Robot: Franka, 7 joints.
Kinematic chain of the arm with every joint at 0, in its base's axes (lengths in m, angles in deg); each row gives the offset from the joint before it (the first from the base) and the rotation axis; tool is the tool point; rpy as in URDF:
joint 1: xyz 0 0 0.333 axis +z
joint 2: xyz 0 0 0 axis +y
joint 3: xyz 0 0 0.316 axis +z
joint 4: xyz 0.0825 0 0 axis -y
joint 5: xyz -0.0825 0 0.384 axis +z
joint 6: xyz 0 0 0 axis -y
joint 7: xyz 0.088 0 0 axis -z
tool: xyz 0 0 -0.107 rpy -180 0 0
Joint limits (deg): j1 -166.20..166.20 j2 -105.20..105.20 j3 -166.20..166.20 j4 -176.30..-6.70 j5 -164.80..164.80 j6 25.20..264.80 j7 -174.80..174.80
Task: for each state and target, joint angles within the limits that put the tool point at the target. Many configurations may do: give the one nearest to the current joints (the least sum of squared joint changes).
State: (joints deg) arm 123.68 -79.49 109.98 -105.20 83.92 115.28 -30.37
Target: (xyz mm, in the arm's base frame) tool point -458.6 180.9 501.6
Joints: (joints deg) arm 74.33 -65.04 66.98 -132.19 82.20 127.29 -30.37
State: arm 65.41 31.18 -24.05 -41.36 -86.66 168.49 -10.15
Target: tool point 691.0 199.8 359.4
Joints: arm 41.63 38.60 -39.82 -86.05 -95.25 174.27 -10.15
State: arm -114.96 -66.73 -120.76 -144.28 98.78 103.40 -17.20
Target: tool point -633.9 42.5 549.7
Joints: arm -73.77 -51.24 -93.83 -102.90 106.50 107.56 -17.20
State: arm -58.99 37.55 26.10 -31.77 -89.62 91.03 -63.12
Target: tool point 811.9 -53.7 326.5
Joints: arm -17.37 63.25 39.59 -48.64 -88.62 103.62 -63.12
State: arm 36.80 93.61 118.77 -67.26 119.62 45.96 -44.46
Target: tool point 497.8 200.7 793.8
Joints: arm 8.61 78.83 141.15 -64.52 115.84 42.79 -44.46
